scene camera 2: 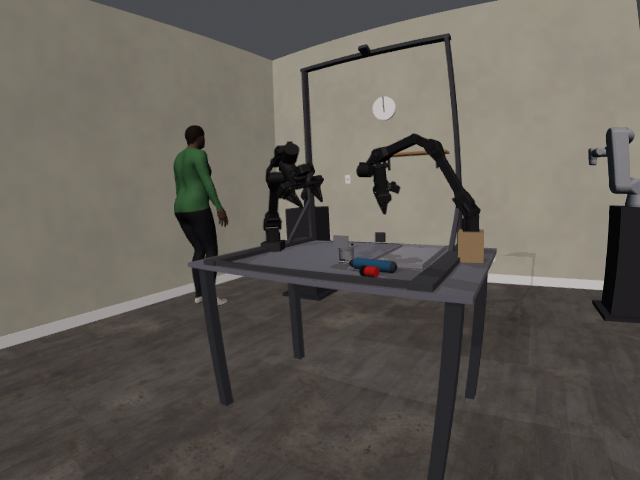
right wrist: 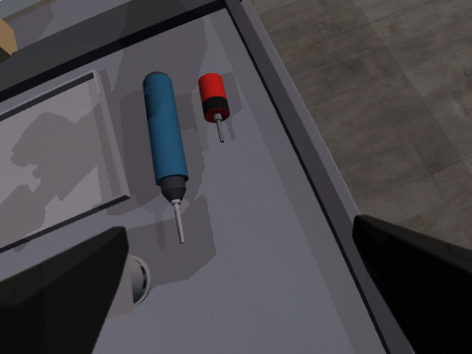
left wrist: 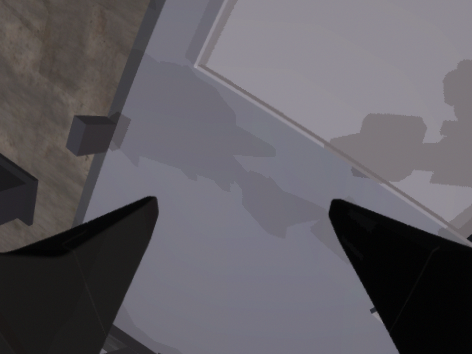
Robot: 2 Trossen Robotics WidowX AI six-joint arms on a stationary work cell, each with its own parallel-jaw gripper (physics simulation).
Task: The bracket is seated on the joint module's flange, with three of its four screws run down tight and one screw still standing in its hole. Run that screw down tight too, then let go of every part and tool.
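Places are measured from the left arm's base along level axes (x ahead, y left, z up), in millimetres.
Pixels of known places: left gripper, fingertip midpoint: (scene camera 2: 383,211) (left wrist: 245,206); right gripper, fingertip midpoint: (scene camera 2: 312,204) (right wrist: 241,232); left arm's base, origin of the base link: (scene camera 2: 471,230); right arm's base, origin of the base link: (scene camera 2: 272,241).
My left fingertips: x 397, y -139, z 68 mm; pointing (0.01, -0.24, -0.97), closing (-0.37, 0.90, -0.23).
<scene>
Ahead of a thing's pixels: the offset from my left fingertips to its top centre.
The joint module @(88 mm ahead, 248 mm left, 119 mm down) (scene camera 2: 345,254) (right wrist: 141,281) stands on the table with the pale upright bracket (scene camera 2: 340,240) (right wrist: 120,300) at it; in the right wrist view a finger partly hides both. The screws cannot be made out. A blue driver with a dark nose @(33 mm back, 365 mm left, 142 mm down) (scene camera 2: 374,265) (right wrist: 166,130) and a short red-and-black driver @(54 mm back, 447 mm left, 149 mm down) (scene camera 2: 370,271) (right wrist: 213,90) lie side by side on the table. My right gripper (scene camera 2: 311,202) (right wrist: 241,232) is open and empty, high above the table. My left gripper (scene camera 2: 383,208) (left wrist: 245,206) is open and empty, high over the table's far side.
A shallow pale tray @(141 mm back, 95 mm left, 167 mm down) (left wrist: 260,105) (right wrist: 111,135) lies beside the blue driver. A dark raised border (scene camera 2: 310,272) (right wrist: 300,150) edges the table. A tan box @(397 mm back, 139 mm left, 68 mm down) (scene camera 2: 470,245) (right wrist: 6,40) is by the left arm's base. A person in green (scene camera 2: 193,180) stands behind at the left.
</scene>
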